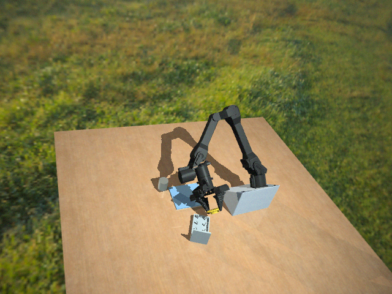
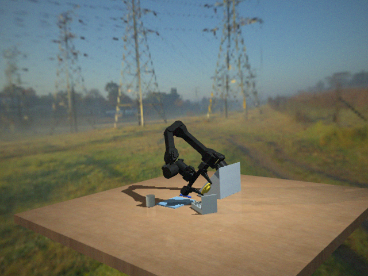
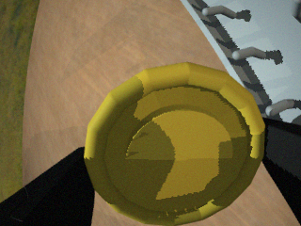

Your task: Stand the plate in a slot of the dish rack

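My gripper tip is now 6 cm short of the grey dish rack, 5 cm above it and 3 cm to the right of it. Round my gripper tip: white cylinder (21 cm to the right, 19 cm ahead, 5 cm below); yellow plate (1 cm to the right); blue spoon (22 cm to the right, 7 cm below, 3 cm behind).
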